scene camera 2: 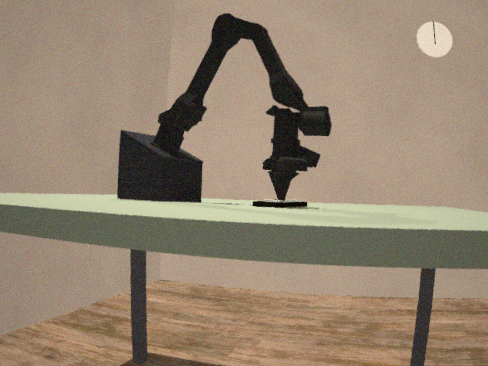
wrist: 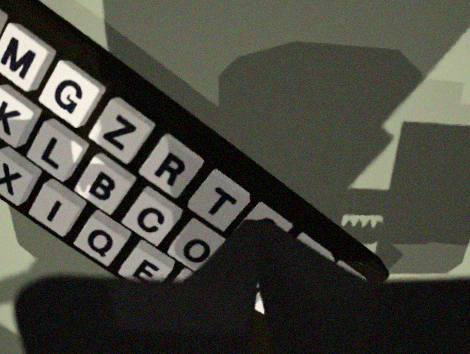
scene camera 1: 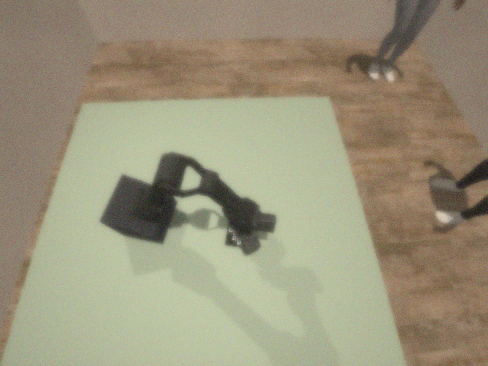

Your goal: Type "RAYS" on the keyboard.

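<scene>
The small black keyboard lies on the table, with light keys in slanting rows in the wrist view. The R key shows clearly, left of the T key. My gripper is shut and empty, pointing down, with its tips very close over the keyboard. In the wrist view the fingers cover the lower part of the key right of T and hide keys at the lower right. Whether the tips touch a key I cannot tell. No A, Y or S can be read.
The arm's dark base block stands on the pale green table, left of the keyboard in both scene views. People's legs show on the floor beyond the table. A round clock hangs on the wall.
</scene>
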